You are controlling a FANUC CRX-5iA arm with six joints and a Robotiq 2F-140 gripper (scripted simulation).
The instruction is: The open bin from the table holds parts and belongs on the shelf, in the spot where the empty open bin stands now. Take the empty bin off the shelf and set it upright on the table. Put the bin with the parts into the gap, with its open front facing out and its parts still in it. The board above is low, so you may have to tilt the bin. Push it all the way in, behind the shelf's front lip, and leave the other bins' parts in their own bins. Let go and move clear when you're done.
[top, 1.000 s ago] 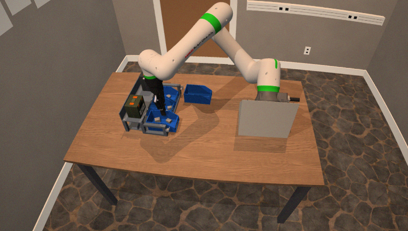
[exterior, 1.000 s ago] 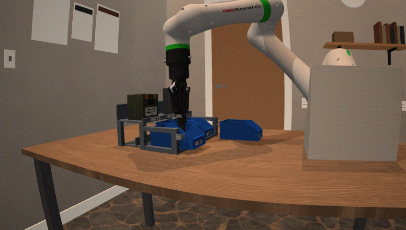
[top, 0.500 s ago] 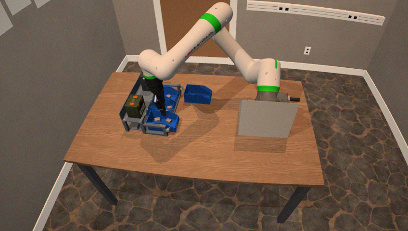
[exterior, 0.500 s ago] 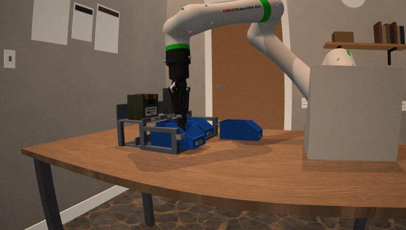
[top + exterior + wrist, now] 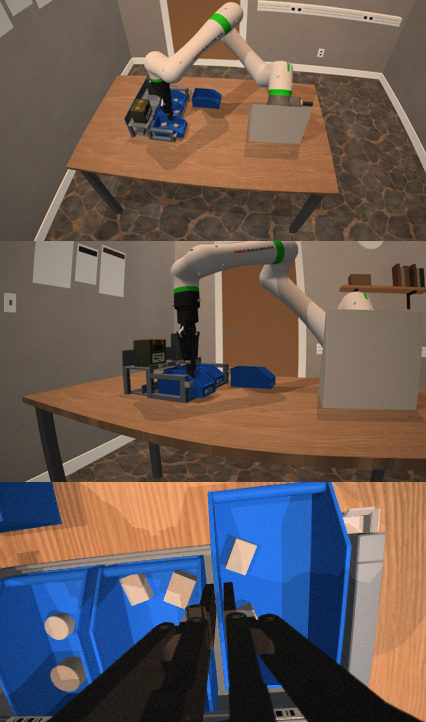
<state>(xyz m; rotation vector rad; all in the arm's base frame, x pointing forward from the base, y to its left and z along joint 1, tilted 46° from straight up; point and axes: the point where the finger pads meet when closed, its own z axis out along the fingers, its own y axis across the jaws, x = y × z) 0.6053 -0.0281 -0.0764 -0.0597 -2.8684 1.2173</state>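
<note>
Now: the tan part 30 mm behind my hand, 20 mm to the left of it and 70 mm below it. Round my hand: black box (140 mm ahead, 190 mm to the right, 70 mm above); then grey shelf (80 mm ahead, 70 mm to the right, 20 mm below).
</note>
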